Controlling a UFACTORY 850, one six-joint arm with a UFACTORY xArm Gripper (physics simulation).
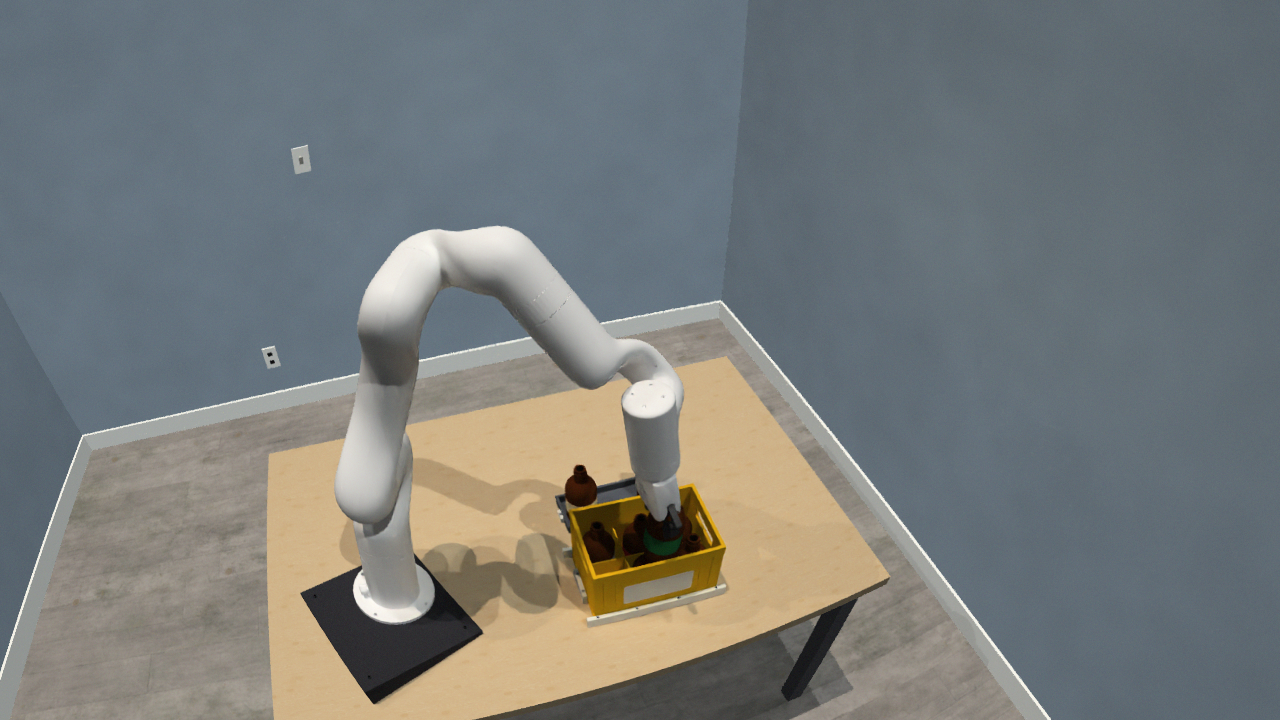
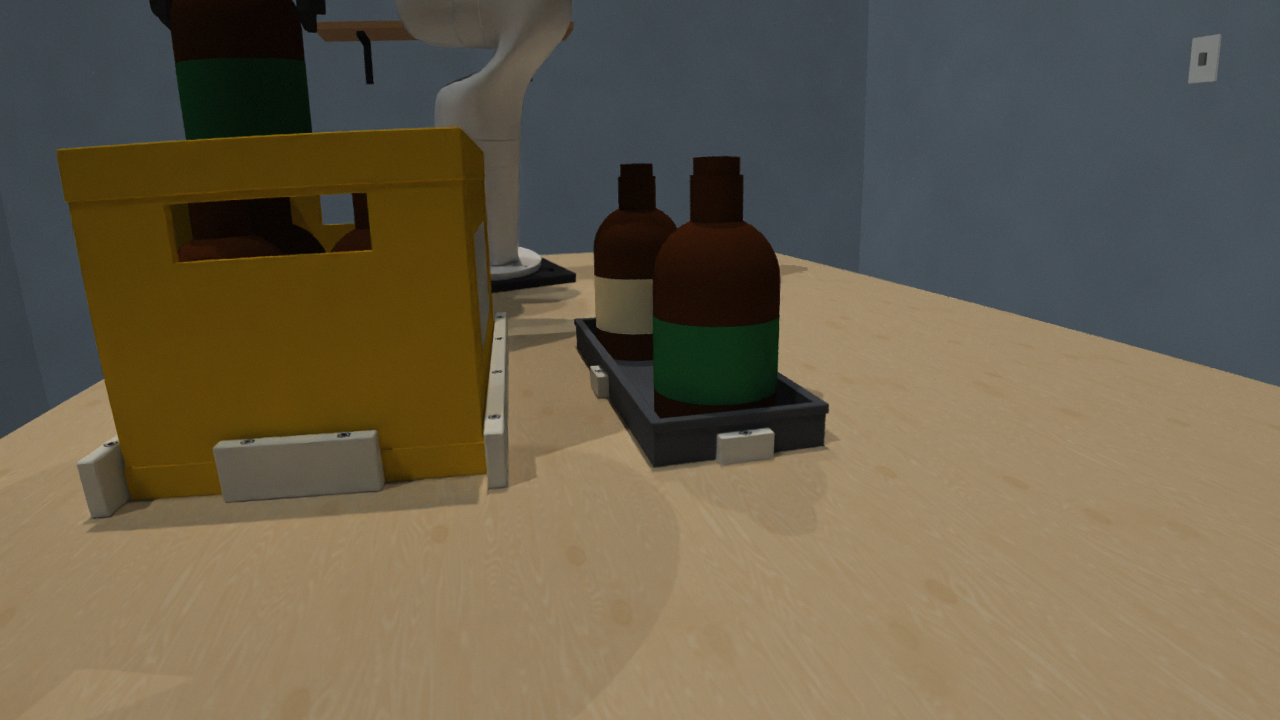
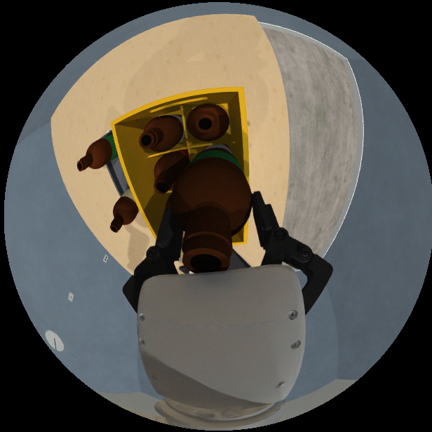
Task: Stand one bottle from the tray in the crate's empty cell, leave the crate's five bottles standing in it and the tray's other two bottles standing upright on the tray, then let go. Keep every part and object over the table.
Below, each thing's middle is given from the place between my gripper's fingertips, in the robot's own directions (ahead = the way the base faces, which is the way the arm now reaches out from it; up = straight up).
Labels:
Right now my hand is 1 cm short of the green-banded brown bottle (image 2: 238, 75) and 1 cm above it. Round my hand: green-label bottle (image 2: 716, 279) (25 cm to the left, 17 cm below, 13 cm ahead); then cream-label bottle (image 2: 627, 242) (27 cm to the left, 17 cm below, 5 cm behind).

